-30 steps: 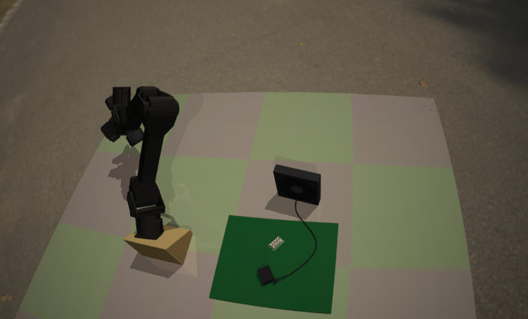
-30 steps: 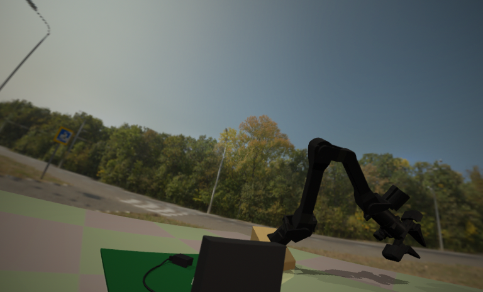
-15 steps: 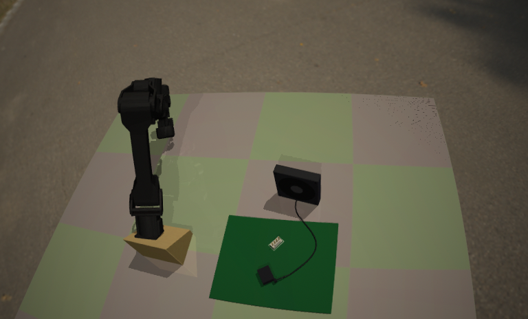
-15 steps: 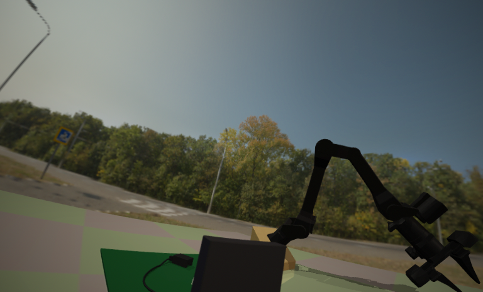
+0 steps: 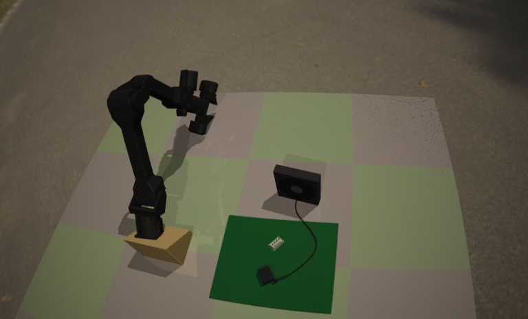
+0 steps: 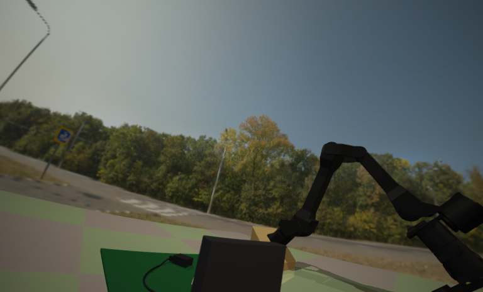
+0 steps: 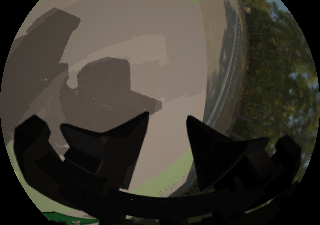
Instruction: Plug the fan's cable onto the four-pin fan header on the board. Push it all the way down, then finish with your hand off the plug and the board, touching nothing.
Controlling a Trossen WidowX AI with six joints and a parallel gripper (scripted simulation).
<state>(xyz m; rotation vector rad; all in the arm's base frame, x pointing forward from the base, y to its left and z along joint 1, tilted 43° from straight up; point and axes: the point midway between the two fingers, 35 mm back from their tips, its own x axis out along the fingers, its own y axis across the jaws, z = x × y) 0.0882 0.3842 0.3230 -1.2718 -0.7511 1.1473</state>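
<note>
My gripper tip is now 22 cm short of the black plug and 60 cm to the left of it. Round my gripper tip: green board (24 cm ahead, 56 cm to the right, 3 cm below); then black fan (30 cm ahead, 38 cm to the right, 4 cm above).
</note>
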